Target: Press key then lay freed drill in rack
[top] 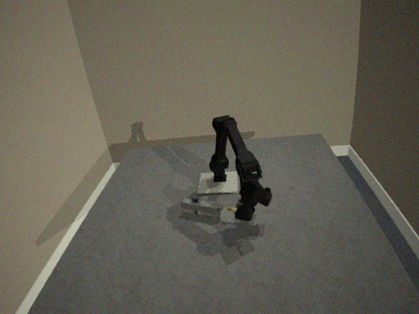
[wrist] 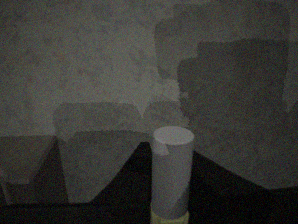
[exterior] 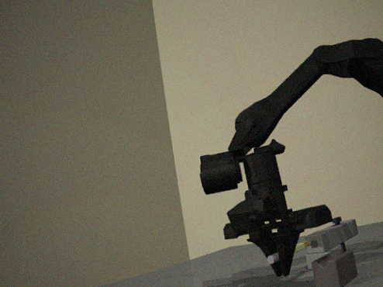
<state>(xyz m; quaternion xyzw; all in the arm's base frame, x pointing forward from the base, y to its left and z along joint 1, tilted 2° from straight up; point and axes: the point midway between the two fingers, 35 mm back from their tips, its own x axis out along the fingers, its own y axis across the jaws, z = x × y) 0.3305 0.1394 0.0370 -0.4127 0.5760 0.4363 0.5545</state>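
Right now my gripper tip is 10 mm past the drill, 40 mm to the left of it and 30 mm below it. Also, from my gripper tip: grey fixture 60 mm behind, 190 mm to the right, 20 mm above; then small dark key 70 mm behind, 230 mm to the right, 30 mm above; then dark rack 80 mm behind, 10 mm to the right.
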